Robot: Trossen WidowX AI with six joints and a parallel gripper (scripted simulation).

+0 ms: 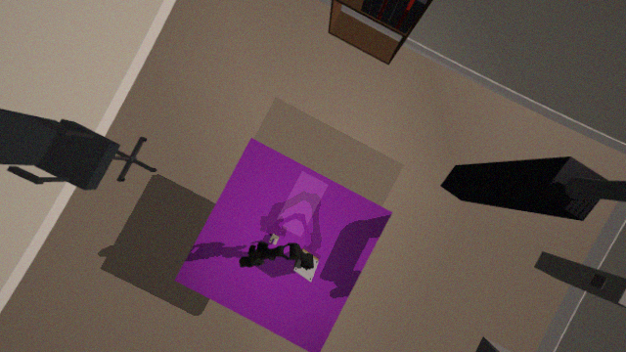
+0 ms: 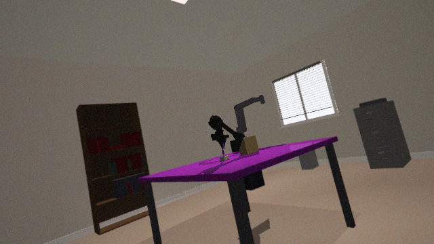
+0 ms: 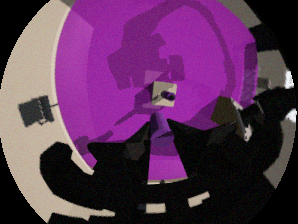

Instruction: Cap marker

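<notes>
My gripper tip is now 100 mm above the holder block, 40 mm to the left of it and 20 mm past it. The rest, counted from my gripper tip: purple cap (10 mm above).
</notes>
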